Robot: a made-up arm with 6 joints. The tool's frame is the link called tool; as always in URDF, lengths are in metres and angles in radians. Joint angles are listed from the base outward.
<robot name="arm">
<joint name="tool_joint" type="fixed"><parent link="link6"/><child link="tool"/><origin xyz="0.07 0.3 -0.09" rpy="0 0 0"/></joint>
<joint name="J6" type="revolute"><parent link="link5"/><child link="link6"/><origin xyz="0.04 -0.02 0" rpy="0 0 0"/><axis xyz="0.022 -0.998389 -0.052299"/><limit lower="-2.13" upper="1.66"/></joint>
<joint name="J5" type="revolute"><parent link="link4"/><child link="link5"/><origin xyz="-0.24 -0.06 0.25" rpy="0 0 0"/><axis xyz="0 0 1"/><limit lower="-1.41" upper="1.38"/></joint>
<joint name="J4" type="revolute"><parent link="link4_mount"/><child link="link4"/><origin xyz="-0.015 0 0.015" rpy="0 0 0"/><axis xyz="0 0 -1"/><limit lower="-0.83" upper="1.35"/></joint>
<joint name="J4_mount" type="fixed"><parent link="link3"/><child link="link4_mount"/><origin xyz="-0.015 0 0.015" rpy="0 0 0"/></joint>
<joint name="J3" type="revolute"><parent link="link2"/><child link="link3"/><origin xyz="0.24 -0.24 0.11" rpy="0 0 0"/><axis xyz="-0.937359 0.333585 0.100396"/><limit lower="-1.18" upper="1.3"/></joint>
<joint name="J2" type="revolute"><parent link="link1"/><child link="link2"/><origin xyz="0.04 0.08 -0.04" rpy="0 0 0"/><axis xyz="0.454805 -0.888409 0.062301"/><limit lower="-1.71" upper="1.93"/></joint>
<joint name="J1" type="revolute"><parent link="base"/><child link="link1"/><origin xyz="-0.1 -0.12 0.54" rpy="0 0 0"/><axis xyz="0 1 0"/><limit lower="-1.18" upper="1.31"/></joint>
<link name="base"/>
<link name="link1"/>
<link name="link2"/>
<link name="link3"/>
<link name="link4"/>
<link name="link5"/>
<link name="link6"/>
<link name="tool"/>
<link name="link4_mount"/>
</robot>
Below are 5 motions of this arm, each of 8 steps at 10 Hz.
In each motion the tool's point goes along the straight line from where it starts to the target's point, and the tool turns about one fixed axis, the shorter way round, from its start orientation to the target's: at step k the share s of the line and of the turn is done. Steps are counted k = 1, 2, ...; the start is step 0. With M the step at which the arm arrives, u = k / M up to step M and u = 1 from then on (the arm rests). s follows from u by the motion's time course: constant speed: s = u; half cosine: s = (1 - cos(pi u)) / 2; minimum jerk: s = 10 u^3 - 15 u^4 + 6 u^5.
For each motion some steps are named. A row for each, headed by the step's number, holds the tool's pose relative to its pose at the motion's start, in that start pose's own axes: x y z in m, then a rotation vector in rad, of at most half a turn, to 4 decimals.
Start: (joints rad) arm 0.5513 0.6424 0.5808 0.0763 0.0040 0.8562
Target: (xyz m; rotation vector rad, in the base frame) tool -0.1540 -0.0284 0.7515 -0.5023 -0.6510 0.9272
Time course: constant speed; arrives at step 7
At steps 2, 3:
2: -0.0535 -0.0034 0.0419 0.0108 -0.0325 0.2579
3: -0.0803 -0.0052 0.0628 0.0161 -0.0488 0.3869

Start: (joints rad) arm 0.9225 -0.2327 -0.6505 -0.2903 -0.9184 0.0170
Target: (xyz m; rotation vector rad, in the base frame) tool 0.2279 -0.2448 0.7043 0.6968 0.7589 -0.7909
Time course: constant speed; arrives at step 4
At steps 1, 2, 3, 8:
1: -0.0660 -0.0133 0.0229 0.1175 0.0195 0.0927
2: -0.1320 -0.0267 0.0458 0.2350 0.0389 0.1854
3: -0.1979 -0.0400 0.0687 0.3524 0.0584 0.2782
8: -0.2639 -0.0534 0.0916 0.4699 0.0779 0.3709

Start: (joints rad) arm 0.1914 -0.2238 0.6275 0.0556 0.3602 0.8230
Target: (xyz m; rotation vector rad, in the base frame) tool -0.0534 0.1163 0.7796 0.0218 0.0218 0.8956
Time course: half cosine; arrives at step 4
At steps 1, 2, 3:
1: -0.0161 0.0043 0.0183 0.0550 -0.0069 0.0446
2: -0.0549 0.0147 0.0624 0.1877 -0.0235 0.1524
3: -0.0937 0.0251 0.1065 0.3205 -0.0401 0.2601

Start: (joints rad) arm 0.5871 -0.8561 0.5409 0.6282 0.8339 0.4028
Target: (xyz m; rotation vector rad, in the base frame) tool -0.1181 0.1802 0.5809 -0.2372 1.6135 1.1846
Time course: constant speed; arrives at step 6
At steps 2, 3, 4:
2: -0.0702 0.0238 -0.0148 -0.0160 0.0792 0.2156
3: -0.1053 0.0357 -0.0222 -0.0239 0.1188 0.3234
4: -0.1404 0.0477 -0.0296 -0.0319 0.1584 0.4312

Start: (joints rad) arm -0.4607 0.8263 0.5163 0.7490 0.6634 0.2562
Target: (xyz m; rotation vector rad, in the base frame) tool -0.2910 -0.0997 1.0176 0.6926 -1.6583 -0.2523
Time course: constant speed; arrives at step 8
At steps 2, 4, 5, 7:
2: 0.0606 -0.0480 0.0423 0.1254 -0.0933 -0.1255
4: 0.1211 -0.0960 0.0847 0.2508 -0.1865 -0.2511
5: 0.1514 -0.1200 0.1058 0.3135 -0.2332 -0.3138
7: 0.2120 -0.1681 0.1481 0.4389 -0.3264 -0.4394

